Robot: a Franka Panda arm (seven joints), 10 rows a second.
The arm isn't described. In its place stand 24 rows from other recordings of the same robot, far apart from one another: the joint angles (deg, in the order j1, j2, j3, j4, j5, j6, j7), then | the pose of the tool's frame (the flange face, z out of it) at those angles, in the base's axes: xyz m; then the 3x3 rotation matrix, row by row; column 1 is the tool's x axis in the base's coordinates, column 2 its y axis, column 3 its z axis.
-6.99 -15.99 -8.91 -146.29 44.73 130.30 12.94 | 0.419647, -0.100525, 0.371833; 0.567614, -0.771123, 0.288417; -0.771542, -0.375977, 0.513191; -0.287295, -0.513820, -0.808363
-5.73 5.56 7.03 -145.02 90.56 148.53 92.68 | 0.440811, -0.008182, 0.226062; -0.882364, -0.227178, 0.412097; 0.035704, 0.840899, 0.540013; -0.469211, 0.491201, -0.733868
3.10 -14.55 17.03 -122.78 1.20 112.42 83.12 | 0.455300, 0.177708, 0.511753; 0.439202, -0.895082, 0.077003; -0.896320, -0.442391, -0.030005; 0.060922, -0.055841, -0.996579
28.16 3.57 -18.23 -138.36 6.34 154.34 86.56 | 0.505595, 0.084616, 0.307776; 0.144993, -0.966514, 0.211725; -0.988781, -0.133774, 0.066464; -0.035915, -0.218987, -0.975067
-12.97 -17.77 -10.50 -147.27 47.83 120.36 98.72 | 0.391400, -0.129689, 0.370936; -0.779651, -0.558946, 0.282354; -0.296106, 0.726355, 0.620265; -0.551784, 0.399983, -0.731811
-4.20 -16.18 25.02 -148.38 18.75 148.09 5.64 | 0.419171, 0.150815, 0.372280; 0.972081, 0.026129, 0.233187; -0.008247, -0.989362, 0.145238; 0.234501, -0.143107, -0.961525
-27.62 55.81 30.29 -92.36 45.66 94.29 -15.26 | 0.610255, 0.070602, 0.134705; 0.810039, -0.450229, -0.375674; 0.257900, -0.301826, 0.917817; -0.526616, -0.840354, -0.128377
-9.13 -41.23 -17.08 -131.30 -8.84 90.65 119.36 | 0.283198, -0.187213, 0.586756; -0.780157, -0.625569, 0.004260; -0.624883, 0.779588, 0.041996; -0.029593, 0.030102, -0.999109
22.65 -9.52 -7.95 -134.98 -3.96 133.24 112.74 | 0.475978, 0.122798, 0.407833; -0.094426, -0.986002, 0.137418; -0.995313, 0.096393, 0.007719; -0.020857, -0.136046, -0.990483
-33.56 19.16 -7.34 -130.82 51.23 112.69 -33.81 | 0.387527, -0.272588, 0.186087; 0.764685, -0.606657, 0.217311; -0.542526, -0.424101, 0.725124; -0.347739, -0.672388, -0.653430
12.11 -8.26 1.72 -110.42 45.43 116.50 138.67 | 0.518718, 0.170119, 0.591724; -0.728091, -0.670274, 0.143585; -0.412884, 0.596026, 0.688680; -0.547185, 0.442138, -0.710706
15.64 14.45 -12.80 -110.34 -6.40 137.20 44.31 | 0.628725, 0.037496, 0.385283; 0.774029, -0.589855, 0.230108; -0.579836, -0.806353, -0.116559; 0.254301, -0.043205, -0.966159
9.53 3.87 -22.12 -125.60 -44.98 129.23 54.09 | 0.527966, -0.136387, 0.364264; 0.793186, -0.608738, 0.017126; -0.485328, -0.648870, -0.586024; 0.367848, 0.456515, -0.810112
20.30 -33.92 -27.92 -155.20 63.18 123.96 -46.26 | 0.372277, -0.007701, 0.414171; 0.928128, 0.219339, 0.300781; -0.165561, -0.480464, 0.861246; 0.333419, -0.849144, -0.409618
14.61 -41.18 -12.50 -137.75 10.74 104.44 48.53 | 0.349956, 0.013173, 0.566308; 0.703691, -0.703666, 0.098351; -0.690552, -0.644769, 0.327737; -0.167204, -0.298542, -0.939636
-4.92 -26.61 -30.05 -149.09 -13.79 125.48 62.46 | 0.325253, -0.231086, 0.389135; 0.056870, -0.998054, 0.025587; -0.998203, -0.056357, 0.020339; -0.018857, -0.026697, -0.999466
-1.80 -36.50 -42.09 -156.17 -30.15 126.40 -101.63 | 0.267565, -0.249445, 0.366694; 0.145916, 0.988696, 0.034466; 0.988852, -0.144717, -0.035058; -0.029673, 0.039197, -0.998791
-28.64 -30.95 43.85 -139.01 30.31 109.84 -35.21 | 0.391156, 0.154080, 0.436613; 0.833186, 0.548684, -0.068892; 0.552923, -0.824608, 0.119577; 0.008801, -0.137722, -0.990432
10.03 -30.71 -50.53 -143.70 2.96 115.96 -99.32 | 0.314028, -0.259612, 0.396480; 0.415109, 0.896033, 0.157508; 0.792063, -0.441116, 0.421964; 0.447573, -0.050405, -0.892826
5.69 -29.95 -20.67 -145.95 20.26 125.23 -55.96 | 0.392303, -0.095201, 0.453332; 0.791803, 0.558208, 0.247894; 0.440504, -0.803060, 0.401310; 0.423089, -0.208560, -0.881759
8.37 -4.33 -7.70 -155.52 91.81 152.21 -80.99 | 0.380595, -0.022394, 0.237761; 0.898642, 0.070657, 0.432955; -0.162963, -0.862550, 0.479010; 0.407291, -0.501014, -0.763609
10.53 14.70 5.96 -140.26 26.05 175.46 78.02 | 0.498531, 0.112252, 0.231712; 0.066044, -0.942481, 0.327671; -0.987397, -0.014397, 0.157605; -0.143822, -0.333951, -0.931554
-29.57 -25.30 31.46 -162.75 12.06 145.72 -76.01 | 0.361576, -0.011063, 0.313427; 0.404440, 0.909678, 0.094419; 0.912603, -0.394658, -0.106774; -0.059867, 0.129351, -0.989790
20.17 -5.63 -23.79 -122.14 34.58 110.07 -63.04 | 0.514713, 0.003717, 0.450143; 0.704569, 0.709561, -0.010290; 0.588216, -0.575843, 0.567809; 0.396970, -0.406113, -0.823096
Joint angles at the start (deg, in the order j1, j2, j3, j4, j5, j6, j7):
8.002 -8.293 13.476 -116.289 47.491 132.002 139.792
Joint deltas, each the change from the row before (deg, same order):
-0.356 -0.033 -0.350 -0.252 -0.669 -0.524 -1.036
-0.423 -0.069 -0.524 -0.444 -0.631 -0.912 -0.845
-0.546 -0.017 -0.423 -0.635 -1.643 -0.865 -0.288
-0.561 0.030 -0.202 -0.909 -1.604 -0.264 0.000
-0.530 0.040 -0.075 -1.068 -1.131 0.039 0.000
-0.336 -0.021 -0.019 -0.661 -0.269 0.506 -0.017
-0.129 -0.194 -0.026 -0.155 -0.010 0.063 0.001
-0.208 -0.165 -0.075 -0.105 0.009 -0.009 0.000
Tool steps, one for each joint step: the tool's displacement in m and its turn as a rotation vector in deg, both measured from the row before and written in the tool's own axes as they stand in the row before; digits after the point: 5 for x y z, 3 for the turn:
0.00286 -0.00606 -0.00177 0.410 0.619 -0.849
0.00500 -0.00786 -0.00166 0.226 0.931 -0.356
0.00694 -0.00908 -0.00030 0.782 1.623 -0.283
0.00808 -0.00887 0.00201 0.982 1.530 0.064
0.00849 -0.00799 0.00359 0.781 1.275 0.331
0.00432 -0.00493 0.00133 0.561 0.187 0.417
0.00075 -0.00074 -0.00146 0.169 -0.108 0.089
0.00079 -0.00173 -0.00200 0.170 -0.130 0.194

